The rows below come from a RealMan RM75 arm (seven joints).
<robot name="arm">
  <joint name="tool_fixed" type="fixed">
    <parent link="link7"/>
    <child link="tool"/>
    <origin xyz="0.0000 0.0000 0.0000" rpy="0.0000 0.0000 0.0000"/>
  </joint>
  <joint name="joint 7" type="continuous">
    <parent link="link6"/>
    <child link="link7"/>
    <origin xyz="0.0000 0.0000 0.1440" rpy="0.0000 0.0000 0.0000"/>
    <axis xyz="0 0 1"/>
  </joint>
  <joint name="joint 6" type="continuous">
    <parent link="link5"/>
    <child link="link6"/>
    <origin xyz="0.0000 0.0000 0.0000" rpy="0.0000 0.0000 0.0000"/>
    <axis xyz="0 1 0"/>
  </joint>
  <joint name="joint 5" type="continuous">
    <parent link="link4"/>
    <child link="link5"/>
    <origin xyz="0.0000 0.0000 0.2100" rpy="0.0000 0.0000 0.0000"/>
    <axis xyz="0 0 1"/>
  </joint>
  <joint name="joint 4" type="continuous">
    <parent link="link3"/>
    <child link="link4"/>
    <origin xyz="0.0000 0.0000 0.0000" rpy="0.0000 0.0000 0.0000"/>
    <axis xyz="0 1 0"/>
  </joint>
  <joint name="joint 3" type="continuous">
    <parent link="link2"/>
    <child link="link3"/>
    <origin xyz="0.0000 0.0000 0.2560" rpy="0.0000 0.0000 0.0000"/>
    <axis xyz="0 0 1"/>
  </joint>
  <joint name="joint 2" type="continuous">
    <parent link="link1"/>
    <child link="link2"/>
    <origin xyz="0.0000 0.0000 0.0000" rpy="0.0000 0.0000 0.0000"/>
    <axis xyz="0 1 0"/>
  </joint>
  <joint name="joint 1" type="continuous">
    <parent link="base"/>
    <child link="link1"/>
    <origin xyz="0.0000 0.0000 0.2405" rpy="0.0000 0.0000 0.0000"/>
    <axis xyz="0 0 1"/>
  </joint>
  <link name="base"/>
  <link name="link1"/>
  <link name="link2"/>
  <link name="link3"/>
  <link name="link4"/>
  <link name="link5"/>
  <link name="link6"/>
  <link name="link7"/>
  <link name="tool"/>
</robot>
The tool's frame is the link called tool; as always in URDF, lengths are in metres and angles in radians. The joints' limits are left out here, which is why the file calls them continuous.
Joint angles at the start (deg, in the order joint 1, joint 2, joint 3, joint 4, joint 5, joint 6, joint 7):
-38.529, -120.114, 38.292, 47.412, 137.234, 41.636, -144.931
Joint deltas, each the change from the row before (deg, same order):
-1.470, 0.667, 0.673, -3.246, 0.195, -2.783, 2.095
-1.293, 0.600, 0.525, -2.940, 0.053, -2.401, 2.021
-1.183, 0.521, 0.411, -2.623, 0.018, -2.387, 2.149
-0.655, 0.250, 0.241, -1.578, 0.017, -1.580, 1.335
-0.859, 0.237, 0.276, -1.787, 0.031, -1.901, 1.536
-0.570, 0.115, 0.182, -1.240, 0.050, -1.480, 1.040
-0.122, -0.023, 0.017, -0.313, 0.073, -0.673, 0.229
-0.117, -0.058, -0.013, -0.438, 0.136, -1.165, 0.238
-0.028, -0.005, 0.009, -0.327, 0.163, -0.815, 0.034
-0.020, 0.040, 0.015, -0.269, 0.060, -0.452, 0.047
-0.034, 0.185, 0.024, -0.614, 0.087, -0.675, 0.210
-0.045, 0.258, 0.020, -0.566, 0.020, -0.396, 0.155
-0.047, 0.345, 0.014, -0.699, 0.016, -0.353, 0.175
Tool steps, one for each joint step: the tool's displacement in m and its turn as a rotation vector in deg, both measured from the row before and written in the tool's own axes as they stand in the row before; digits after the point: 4 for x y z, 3 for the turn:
-0.0005, 0.0026, 0.0080, 0.803, -0.079, 2.499
-0.0007, 0.0023, 0.0067, 0.689, -0.125, 2.258
0.0000, 0.0018, 0.0056, 0.780, 0.090, 2.342
-0.0005, 0.0008, 0.0032, 0.587, 0.081, 1.419
0.0000, 0.0019, 0.0038, 0.647, 0.180, 1.709
-0.0002, 0.0012, 0.0026, 0.569, 0.179, 1.161
-0.0001, -0.0001, 0.0007, 0.364, 0.199, 0.258
-0.0002, -0.0009, 0.0008, 0.708, 0.388, 0.243
-0.0005, -0.0012, 0.0005, 0.573, 0.217, 0.100
-0.0004, -0.0009, 0.0003, 0.323, 0.072, 0.059
-0.0010, -0.0021, 0.0005, 0.542, -0.016, 0.215
-0.0006, -0.0020, 0.0003, 0.373, -0.094, 0.142
-0.0008, -0.0025, 0.0003, 0.388, -0.195, 0.147

